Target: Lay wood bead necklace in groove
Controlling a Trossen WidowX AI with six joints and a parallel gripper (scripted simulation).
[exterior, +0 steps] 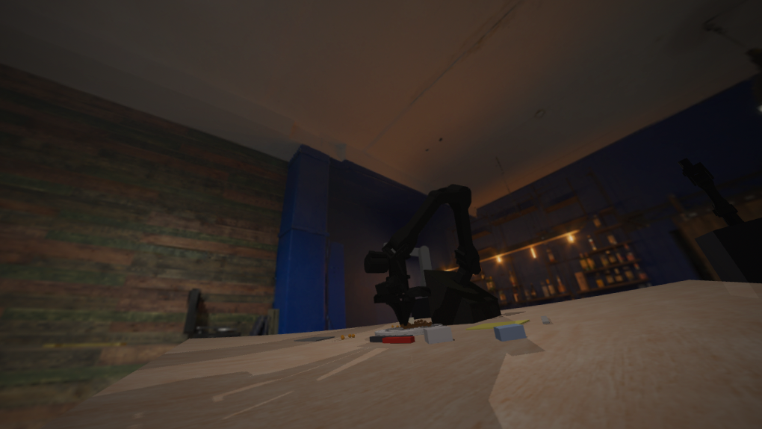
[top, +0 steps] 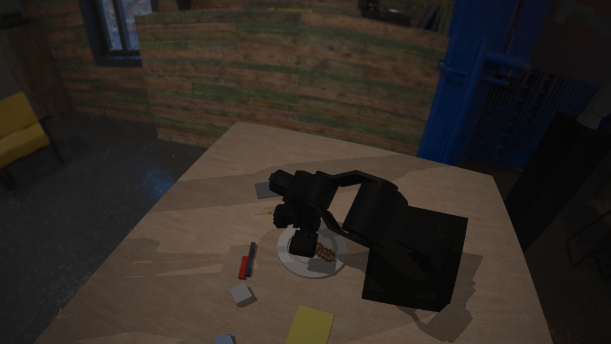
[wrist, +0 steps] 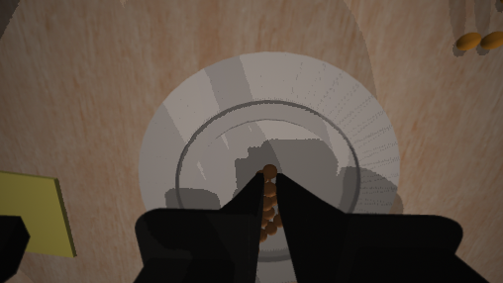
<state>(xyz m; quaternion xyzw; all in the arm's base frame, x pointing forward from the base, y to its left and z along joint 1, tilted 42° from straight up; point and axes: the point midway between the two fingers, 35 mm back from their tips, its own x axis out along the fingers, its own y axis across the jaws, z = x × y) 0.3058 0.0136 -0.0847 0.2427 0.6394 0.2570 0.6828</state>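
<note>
My gripper tip is 20 mm past the round white bead board and 10 mm above it. Round my gripper tip: grey block (120 mm ahead, 200 mm to the left, 10 mm below); then dark bar (140 mm ahead, 100 mm to the left, 20 mm below); then pale cube (160 mm behind, 120 mm to the right).
</note>
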